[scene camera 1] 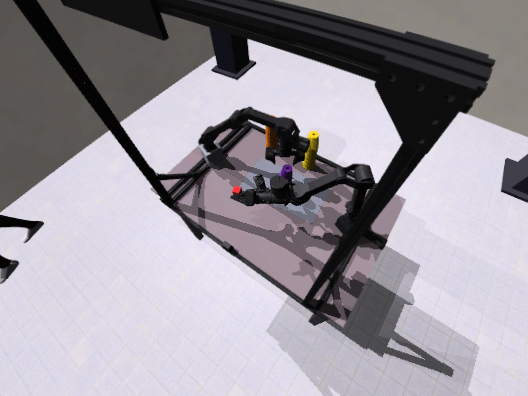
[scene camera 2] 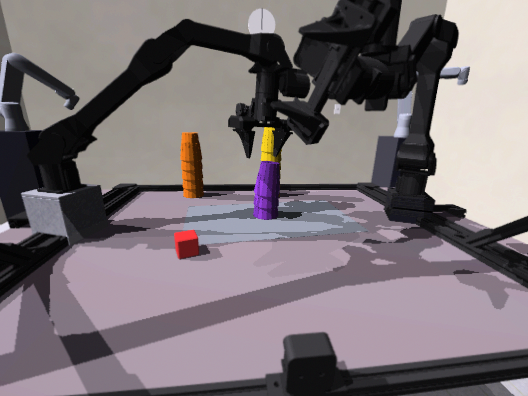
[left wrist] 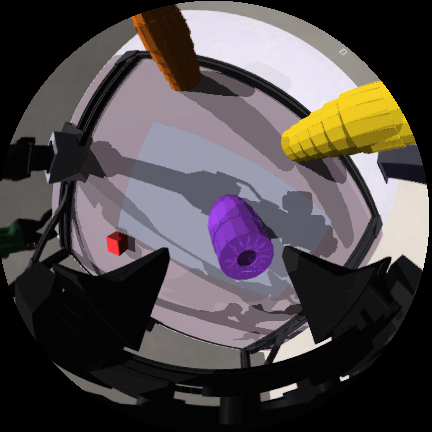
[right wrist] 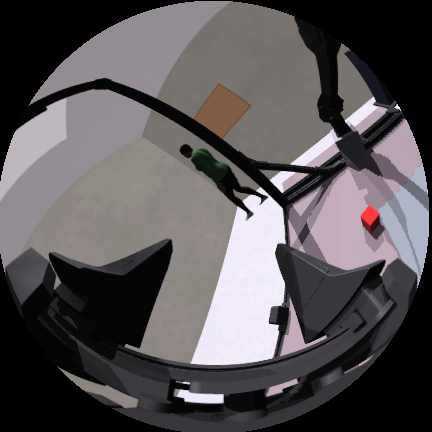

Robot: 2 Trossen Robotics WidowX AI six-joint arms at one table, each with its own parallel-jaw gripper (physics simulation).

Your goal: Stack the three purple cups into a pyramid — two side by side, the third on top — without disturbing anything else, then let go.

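Where they show: left gripper, between the fingertips: point(scene camera 1: 284, 164) point(scene camera 2: 262, 157) point(left wrist: 227, 253); right gripper, between the fingertips: point(scene camera 1: 233, 196) point(scene camera 2: 285, 72) point(right wrist: 225, 247); left arm's base, origin of its link: point(scene camera 1: 209, 146) point(scene camera 2: 63, 188) point(left wrist: 48, 156) point(right wrist: 342, 130); right arm's base, origin of its link: point(scene camera 1: 352, 220) point(scene camera 2: 409, 193).
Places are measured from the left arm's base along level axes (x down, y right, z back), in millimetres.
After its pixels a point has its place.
Observation:
The purple cups point(scene camera 1: 286, 172) @[x -38, y -221, z -432 mm] point(scene camera 2: 266, 192) @[x 29, y -201, z -417 mm] point(left wrist: 232, 230) @[x -38, y -241, z -392 mm] stand nested in one upright column on the blue-grey mat point(scene camera 1: 307, 215) @[x 106, y -208, z -635 mm] point(scene camera 2: 220, 232) @[x 106, y -92, z -330 mm] point(left wrist: 145, 200) @[x 106, y -117, z -284 mm]. The holed top of the column faces the left wrist view. My left gripper point(scene camera 2: 265, 150) @[x -59, y -231, z -397 mm] point(left wrist: 227, 253) @[x -59, y -231, z -397 mm] is open and empty, pointing down above the purple column; in the left wrist view the column's top shows between its fingertips, a little below them. My right gripper point(scene camera 1: 246, 187) point(right wrist: 225, 247) @[x -204, y 105, z -497 mm] is open and empty, raised and pointing sideways, away from the cups. In scene camera 1 the right arm hides the foot of the column.
A yellow cup column point(scene camera 1: 311, 150) @[x -63, y -401, z -411 mm] point(scene camera 2: 269, 142) @[x -85, y -395, z -383 mm] point(left wrist: 345, 125) @[x -56, y -392, z -378 mm] and an orange one point(scene camera 1: 270, 135) @[x -9, y -325, z -147 mm] point(scene camera 2: 191, 165) @[x -7, y -319, z -138 mm] point(left wrist: 170, 50) @[x -12, y -335, z -154 mm] stand behind the mat. A red cube point(scene camera 1: 237, 190) @[x 66, y 14, z -311 mm] point(scene camera 2: 186, 244) @[x 77, y 31, z -311 mm] point(left wrist: 117, 243) @[x 68, y -9, z -307 mm] point(right wrist: 370, 218) @[x 66, y 12, z -313 mm] lies beside the mat. Both arms are close together above it. A person point(right wrist: 207, 162) stands beyond the frame.

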